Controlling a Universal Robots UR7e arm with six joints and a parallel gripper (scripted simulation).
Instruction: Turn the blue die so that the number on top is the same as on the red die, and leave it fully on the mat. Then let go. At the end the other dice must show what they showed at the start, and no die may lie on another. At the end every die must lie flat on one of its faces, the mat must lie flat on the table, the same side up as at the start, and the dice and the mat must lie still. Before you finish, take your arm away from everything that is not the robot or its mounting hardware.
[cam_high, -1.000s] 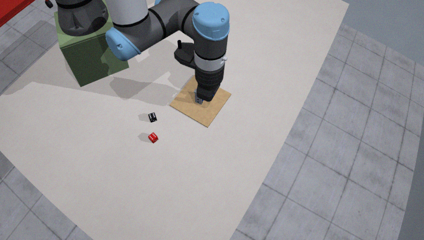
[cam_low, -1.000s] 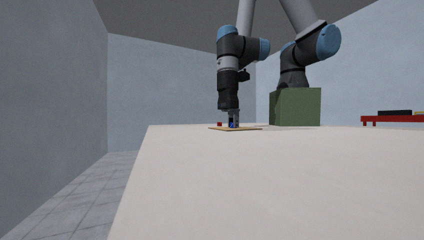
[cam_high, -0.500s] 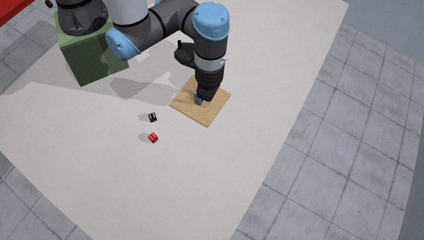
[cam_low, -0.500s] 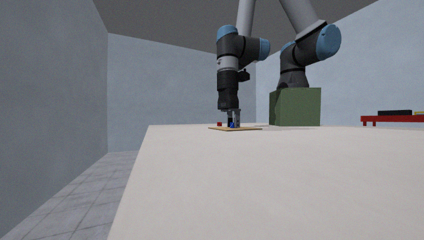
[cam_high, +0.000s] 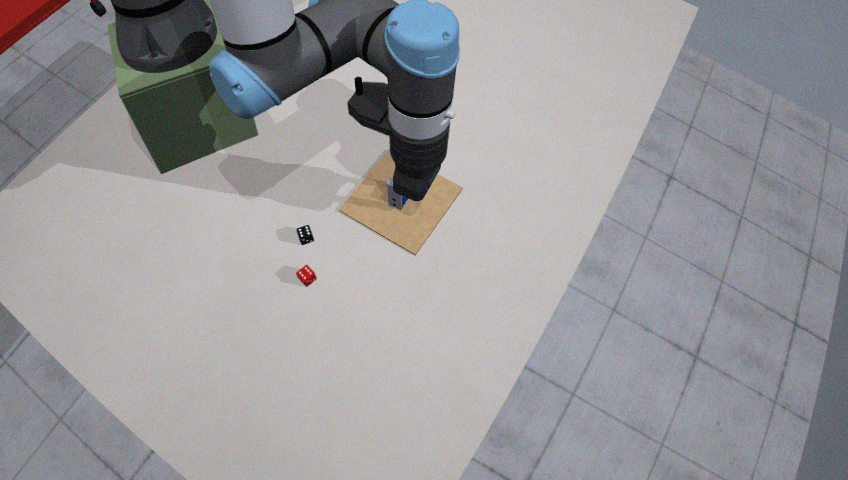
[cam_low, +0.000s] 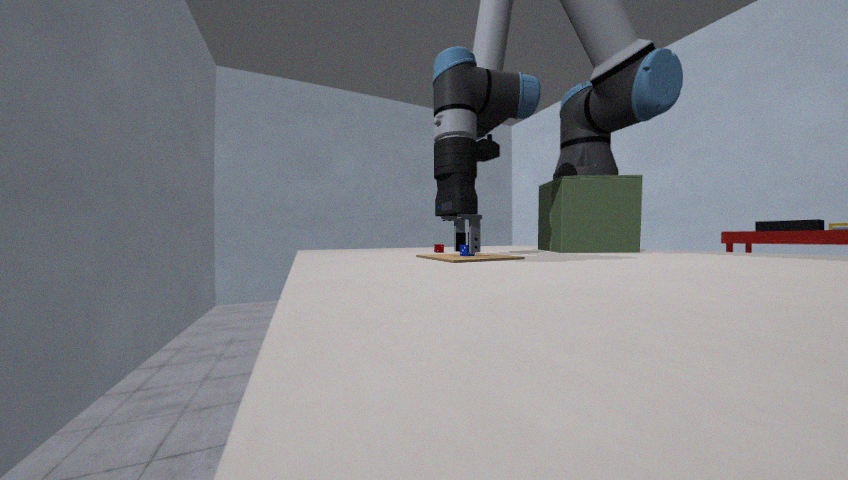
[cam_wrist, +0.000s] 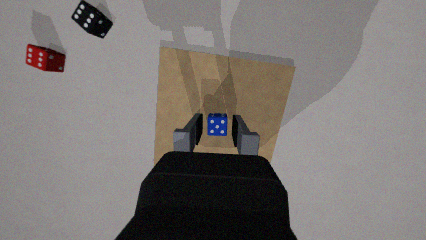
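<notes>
Now: the blue die 10 mm below my hand. Also, from my hand: black die (150 mm to the right, 60 mm behind, 20 mm below); then red die (190 mm to the right, 20 mm below, 10 mm behind); then tan mat (30 mm below).
</notes>
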